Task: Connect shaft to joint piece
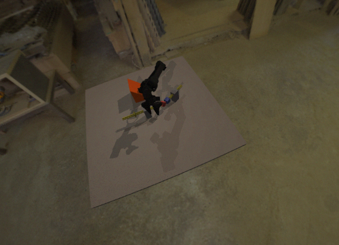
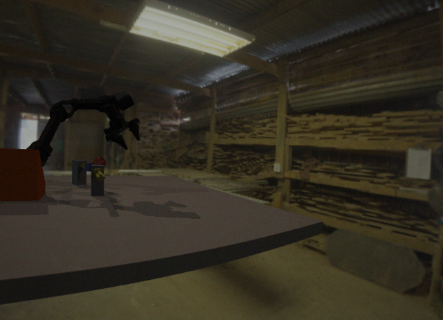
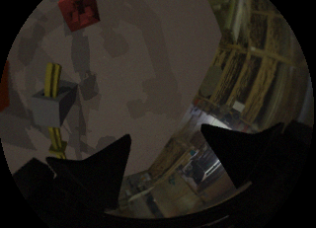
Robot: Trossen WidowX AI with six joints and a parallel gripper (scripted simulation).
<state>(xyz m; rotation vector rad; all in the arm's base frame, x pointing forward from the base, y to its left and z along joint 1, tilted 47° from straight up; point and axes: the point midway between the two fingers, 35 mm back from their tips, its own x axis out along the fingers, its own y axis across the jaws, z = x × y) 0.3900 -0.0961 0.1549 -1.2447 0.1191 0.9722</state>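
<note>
Right now the red square joint piece is 140 mm behind my gripper tip, 100 mm to the left of it and 90 mm below it.
</note>
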